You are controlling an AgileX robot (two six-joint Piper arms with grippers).
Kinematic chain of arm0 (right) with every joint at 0, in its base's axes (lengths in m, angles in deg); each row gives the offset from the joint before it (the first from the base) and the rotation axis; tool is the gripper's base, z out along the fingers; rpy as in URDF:
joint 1: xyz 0 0 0.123 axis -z
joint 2: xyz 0 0 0 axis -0.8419 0.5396 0
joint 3: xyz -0.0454 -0.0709 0.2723 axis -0.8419 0.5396 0
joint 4: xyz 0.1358 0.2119 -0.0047 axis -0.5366 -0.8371 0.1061
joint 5: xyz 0 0 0 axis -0.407 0.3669 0.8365
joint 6: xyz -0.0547 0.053 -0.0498 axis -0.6 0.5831 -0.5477
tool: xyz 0 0 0 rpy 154.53 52.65 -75.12
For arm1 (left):
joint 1: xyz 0 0 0.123 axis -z
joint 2: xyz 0 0 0 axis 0.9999 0.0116 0
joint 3: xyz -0.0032 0.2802 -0.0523 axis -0.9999 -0.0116 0
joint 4: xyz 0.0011 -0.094 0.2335 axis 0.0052 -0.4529 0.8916
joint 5: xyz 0 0 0 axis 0.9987 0.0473 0.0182
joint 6: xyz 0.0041 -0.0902 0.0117 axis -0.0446 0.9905 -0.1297
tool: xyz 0 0 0 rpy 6.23 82.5 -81.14
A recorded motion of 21 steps. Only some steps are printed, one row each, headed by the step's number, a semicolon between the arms.
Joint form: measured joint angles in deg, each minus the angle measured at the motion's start. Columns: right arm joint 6, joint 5, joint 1, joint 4, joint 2, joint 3; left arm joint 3, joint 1, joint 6, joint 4, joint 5, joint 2.
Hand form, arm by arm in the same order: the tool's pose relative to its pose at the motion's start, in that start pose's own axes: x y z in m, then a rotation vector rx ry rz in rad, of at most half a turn. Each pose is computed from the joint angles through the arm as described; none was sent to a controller.
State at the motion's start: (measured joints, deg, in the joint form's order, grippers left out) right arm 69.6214 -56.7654 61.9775 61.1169 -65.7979 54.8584; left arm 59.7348 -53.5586 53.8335 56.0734 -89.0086 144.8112
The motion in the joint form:
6: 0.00 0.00 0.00 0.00 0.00 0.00; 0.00 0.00 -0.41 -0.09 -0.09 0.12
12: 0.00 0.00 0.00 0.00 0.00 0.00; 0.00 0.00 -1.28 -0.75 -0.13 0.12
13: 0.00 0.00 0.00 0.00 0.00 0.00; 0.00 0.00 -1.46 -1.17 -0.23 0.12
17: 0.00 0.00 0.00 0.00 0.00 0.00; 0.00 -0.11 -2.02 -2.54 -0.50 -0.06
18: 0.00 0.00 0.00 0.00 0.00 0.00; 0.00 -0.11 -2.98 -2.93 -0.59 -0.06
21: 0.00 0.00 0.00 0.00 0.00 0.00; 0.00 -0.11 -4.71 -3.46 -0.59 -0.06
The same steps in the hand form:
6: 0.0000 0.0000 0.0000 0.0000 0.0000 0.0000; 0.0009 0.0001 0.0003 0.0007 0.0002 0.0049
12: 0.0000 0.0000 0.0000 0.0000 0.0000 0.0000; 0.0004 0.0004 0.0003 -0.0025 -0.0053 0.0104
13: 0.0000 0.0000 0.0000 0.0000 0.0000 0.0000; 0.0000 0.0005 0.0003 -0.0035 -0.0096 0.0075
17: 0.0000 0.0000 0.0000 0.0000 0.0000 0.0000; -0.0028 0.0015 -0.0006 -0.0097 -0.0259 -0.0012
18: 0.0000 0.0000 0.0000 0.0000 0.0000 0.0000; -0.0032 0.0016 -0.0006 -0.0110 -0.0297 0.0099
21: 0.0000 0.0000 0.0000 0.0000 0.0000 0.0000; -0.0035 0.0019 -0.0006 -0.0146 -0.0336 0.0324

